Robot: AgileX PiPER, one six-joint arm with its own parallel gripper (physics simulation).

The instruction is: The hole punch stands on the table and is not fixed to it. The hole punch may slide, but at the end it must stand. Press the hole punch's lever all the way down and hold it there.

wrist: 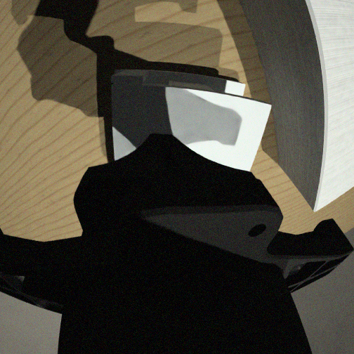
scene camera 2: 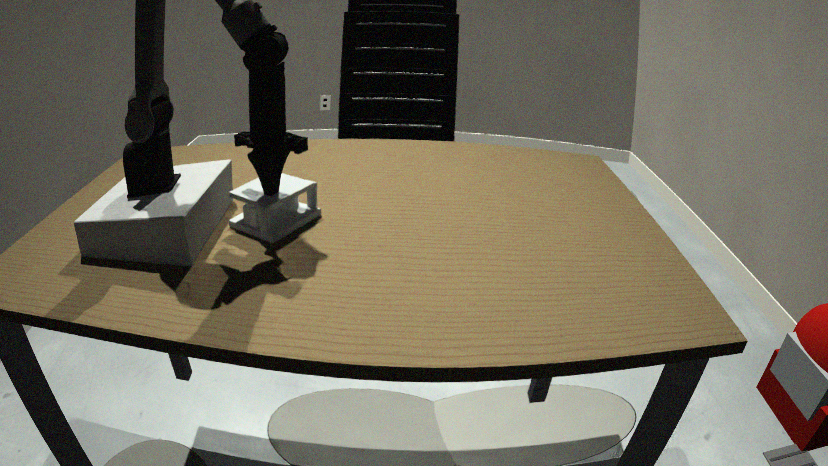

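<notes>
The white hole punch [scene camera 2: 257, 215] [wrist: 235, 87] stands upright on the wooden table [scene camera 2: 492, 260], beside the robot's base block. Its lever [scene camera 2: 300, 184] [wrist: 256, 122] is the flat white top plate, which looks nearly level, low over the body; how far it is from its lowest stop I cannot tell. My gripper [scene camera 2: 270, 193] [wrist: 159, 148] is shut, with nothing seen between the fingers. It points down, and its tips appear to rest on top of the lever near the edge facing scene camera 2. In the wrist view the dark fingers hide part of the lever and the contact spot.
The large pale base block [scene camera 2: 133, 240] [wrist: 342, 100] that carries the arm stands close to the left of the hole punch in scene camera 2. A black slatted unit [scene camera 2: 398, 60] is behind the table. A red object [scene camera 2: 782, 399] is at the far right, beyond the table.
</notes>
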